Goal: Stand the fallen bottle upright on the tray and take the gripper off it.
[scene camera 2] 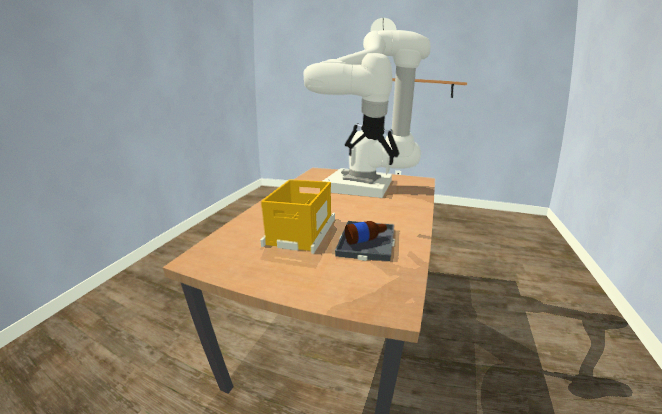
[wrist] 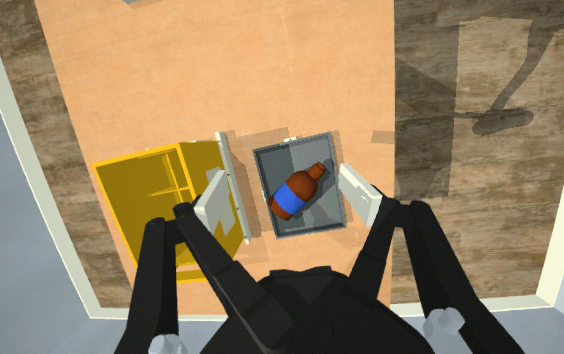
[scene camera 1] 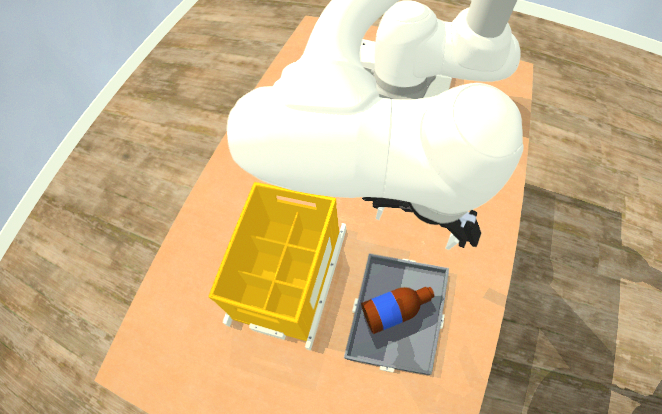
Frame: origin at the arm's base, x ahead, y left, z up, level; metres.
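Where they show: gripper, fingertip midpoint: (scene camera 2: pixel 370 168) (wrist: pixel 284 178) (scene camera 1: pixel 415 227); arm's base, link origin: (scene camera 2: pixel 362 178) (scene camera 1: pixel 399 83).
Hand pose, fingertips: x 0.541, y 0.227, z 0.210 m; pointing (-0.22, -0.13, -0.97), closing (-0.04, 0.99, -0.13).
Note:
Things, the pixels of their top centre, and the offset from my fingertips.
- brown bottle, top centre: (scene camera 1: pixel 401 300) (wrist: pixel 300 192) (scene camera 2: pixel 367 221) dx +0.076, dy +0.023, dz -0.183 m
- grey tray, top centre: (scene camera 1: pixel 399 312) (wrist: pixel 301 190) (scene camera 2: pixel 367 236) dx +0.087, dy +0.027, dz -0.236 m
- yellow crate, top centre: (scene camera 1: pixel 273 246) (wrist: pixel 158 224) (scene camera 2: pixel 298 190) dx +0.114, dy -0.247, dz -0.087 m
- white rail, top centre: (scene camera 1: pixel 326 282) (wrist: pixel 233 192) (scene camera 2: pixel 324 227) dx +0.094, dy -0.150, dz -0.232 m
The brown bottle (scene camera 1: pixel 400 307) (scene camera 2: pixel 362 232) (wrist: pixel 295 195) with a blue label lies on its side in the grey tray (scene camera 1: pixel 382 272) (scene camera 2: pixel 350 254) (wrist: pixel 272 162). In scene camera 1 its neck points right and slightly up, toward the tray's right rim, and its base is near the left rim. My gripper (scene camera 1: pixel 415 228) (scene camera 2: pixel 370 160) (wrist: pixel 284 178) is open and empty, high above the table and behind the tray as scene camera 2 shows it. In the wrist view the tray and bottle show far below, between the two white finger pads. The arm partly hides the gripper in scene camera 1.
A yellow crate (scene camera 1: pixel 240 220) (scene camera 2: pixel 280 232) (wrist: pixel 200 155) with compartments stands left of the tray, taller than it. A white rail (scene camera 1: pixel 325 287) (wrist: pixel 232 190) runs along the crate's right side. The table edge (scene camera 2: pixel 300 312) lies in front. Small white blocks touch the tray's outer sides.

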